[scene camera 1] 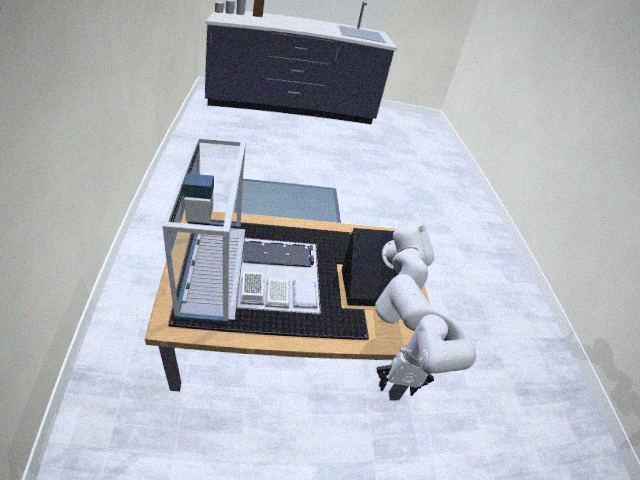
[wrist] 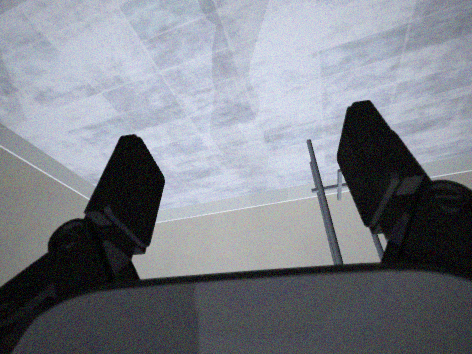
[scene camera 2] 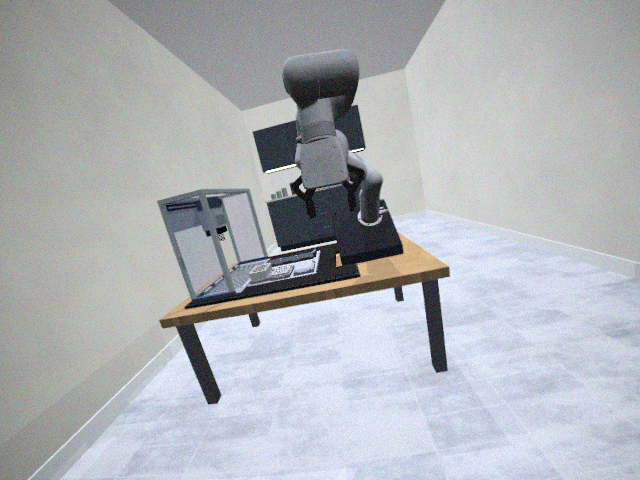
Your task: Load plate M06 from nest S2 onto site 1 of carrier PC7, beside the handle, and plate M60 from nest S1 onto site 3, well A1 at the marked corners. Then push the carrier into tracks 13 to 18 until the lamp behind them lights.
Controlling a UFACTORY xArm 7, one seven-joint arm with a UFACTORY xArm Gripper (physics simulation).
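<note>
My gripper is open and empty, high beyond the table's near right edge, away from the plates. In scene camera 1, a textured plate, a second textured plate and a plain pale one stand side by side on the white tray. Their labels and nest numbers are too small to read. The dark carrier lies behind them on the tray, with no plate on it and its handle end at the right. The ribbed track deck is to the left. The lamp's state cannot be told.
An open grey frame stands over the deck and holds a blue and grey head. The white tray lies on a black mat. A black arm base block stands at the right of the wooden table.
</note>
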